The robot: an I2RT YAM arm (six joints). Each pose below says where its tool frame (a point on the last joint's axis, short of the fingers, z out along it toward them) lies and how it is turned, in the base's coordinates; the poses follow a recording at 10 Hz.
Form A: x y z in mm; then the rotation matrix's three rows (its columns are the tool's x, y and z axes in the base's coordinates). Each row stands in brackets.
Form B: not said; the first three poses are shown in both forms.
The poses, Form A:
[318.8 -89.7 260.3], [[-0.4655 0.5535 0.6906], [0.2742 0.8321 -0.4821], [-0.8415 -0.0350 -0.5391]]
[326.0 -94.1 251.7], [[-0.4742 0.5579 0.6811], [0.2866 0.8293 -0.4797], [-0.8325 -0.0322 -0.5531]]
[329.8 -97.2 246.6], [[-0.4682 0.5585 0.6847], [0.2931 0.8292 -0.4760], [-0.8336 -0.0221 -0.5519]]
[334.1 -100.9 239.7], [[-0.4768 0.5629 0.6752], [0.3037 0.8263 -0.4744], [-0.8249 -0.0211 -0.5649]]
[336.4 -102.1 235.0], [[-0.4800 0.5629 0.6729], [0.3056 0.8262 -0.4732], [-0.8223 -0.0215 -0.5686]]
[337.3 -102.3 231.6], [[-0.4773 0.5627 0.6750], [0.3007 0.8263 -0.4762], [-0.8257 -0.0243 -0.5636]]
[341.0 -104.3 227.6], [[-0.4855 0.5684 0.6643], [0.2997 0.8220 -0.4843], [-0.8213 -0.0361 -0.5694]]
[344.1 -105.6 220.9], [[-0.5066 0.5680 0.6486], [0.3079 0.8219 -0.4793], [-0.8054 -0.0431 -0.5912]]
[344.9 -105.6 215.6], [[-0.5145 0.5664 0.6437], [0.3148 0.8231 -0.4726], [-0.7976 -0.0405 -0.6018]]
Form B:
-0.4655 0.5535 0.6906 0.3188; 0.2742 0.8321 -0.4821 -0.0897; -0.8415 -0.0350 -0.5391 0.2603; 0 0 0 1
-0.4742 0.5579 0.6811 0.3260; 0.2866 0.8293 -0.4797 -0.0941; -0.8325 -0.0322 -0.5531 0.2517; 0 0 0 1
-0.4682 0.5585 0.6847 0.3298; 0.2931 0.8292 -0.4760 -0.0972; -0.8336 -0.0221 -0.5519 0.2466; 0 0 0 1
-0.4768 0.5629 0.6752 0.3341; 0.3037 0.8263 -0.4744 -0.1009; -0.8249 -0.0211 -0.5649 0.2397; 0 0 0 1
-0.4800 0.5629 0.6729 0.3364; 0.3056 0.8262 -0.4732 -0.1021; -0.8223 -0.0215 -0.5686 0.2350; 0 0 0 1
-0.4773 0.5627 0.6750 0.3373; 0.3007 0.8263 -0.4762 -0.1023; -0.8257 -0.0243 -0.5636 0.2316; 0 0 0 1
-0.4855 0.5684 0.6643 0.3410; 0.2997 0.8220 -0.4843 -0.1043; -0.8213 -0.0361 -0.5694 0.2276; 0 0 0 1
-0.5066 0.5680 0.6486 0.3441; 0.3079 0.8219 -0.4793 -0.1056; -0.8054 -0.0431 -0.5912 0.2209; 0 0 0 1
-0.5145 0.5664 0.6437 0.3449; 0.3148 0.8231 -0.4726 -0.1056; -0.7976 -0.0405 -0.6018 0.2156; 0 0 0 1

